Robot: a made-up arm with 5 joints.
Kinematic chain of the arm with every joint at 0, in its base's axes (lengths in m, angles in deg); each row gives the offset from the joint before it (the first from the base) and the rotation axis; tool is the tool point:
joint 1: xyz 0 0 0.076 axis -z
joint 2: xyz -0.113 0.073 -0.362 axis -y
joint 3: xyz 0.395 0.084 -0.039 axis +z
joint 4: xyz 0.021 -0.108 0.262 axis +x
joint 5: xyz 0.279 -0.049 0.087 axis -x
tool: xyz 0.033 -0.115 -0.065
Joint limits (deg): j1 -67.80..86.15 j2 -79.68..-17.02 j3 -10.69..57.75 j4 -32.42..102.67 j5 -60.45..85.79
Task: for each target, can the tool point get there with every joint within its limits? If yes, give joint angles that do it. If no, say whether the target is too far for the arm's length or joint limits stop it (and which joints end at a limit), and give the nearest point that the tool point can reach.
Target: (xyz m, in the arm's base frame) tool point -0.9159 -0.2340 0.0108
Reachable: no: joint limits stop it (at a limit: joint 1, joint 2, joint 3, joint 5) | nearest point -0.1960 -0.6072 -0.2342 | short by 0.847 m
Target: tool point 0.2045 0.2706 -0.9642
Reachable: yes | joints -7.12 -67.09 40.85 81.66 9.27
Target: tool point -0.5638 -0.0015 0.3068
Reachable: no: joint limits stop it (at a limit: joint 1, joint 2, joint 3, joint 5) | nearest point -0.1701 -0.6320 -0.1634 | short by 0.880 m
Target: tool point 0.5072 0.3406 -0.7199
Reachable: yes | joints -12.77 -45.02 42.65 10.86 -28.11
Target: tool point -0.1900 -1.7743 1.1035
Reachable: no: too far | nearest point 0.0479 -0.7130 -0.0692 | short by 1.599 m
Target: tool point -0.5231 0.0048 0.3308
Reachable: no: joint limits stop it (at a limit: joint 1, joint 2, joint 3, joint 5) | nearest point -0.1643 -0.6355 -0.1542 | short by 0.880 m
